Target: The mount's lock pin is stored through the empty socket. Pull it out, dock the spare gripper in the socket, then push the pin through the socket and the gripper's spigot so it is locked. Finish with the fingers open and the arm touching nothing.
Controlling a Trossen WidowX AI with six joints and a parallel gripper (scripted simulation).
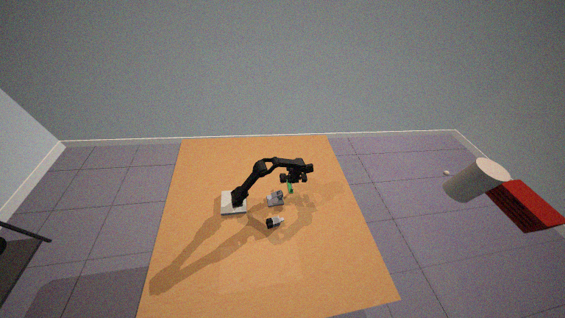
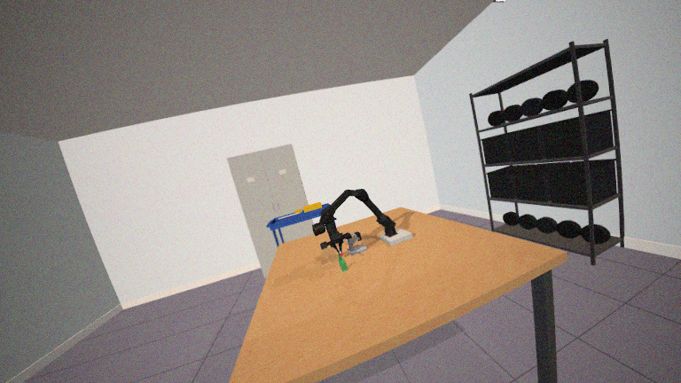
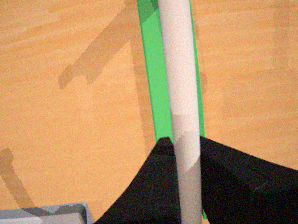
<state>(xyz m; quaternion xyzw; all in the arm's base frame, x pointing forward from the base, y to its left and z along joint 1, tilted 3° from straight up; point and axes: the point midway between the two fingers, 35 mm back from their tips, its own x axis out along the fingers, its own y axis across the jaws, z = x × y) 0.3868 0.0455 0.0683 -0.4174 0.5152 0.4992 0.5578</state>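
Now: gripper tip 1 cm short of the green strip, 2 cm to the right of it and 3 cm above it. Round my gripper tip: spare gripper (18 cm behind, 23 cm to the right, 3 cm below); grey mount (12 cm behind, 8 cm to the right, 1 cm below).
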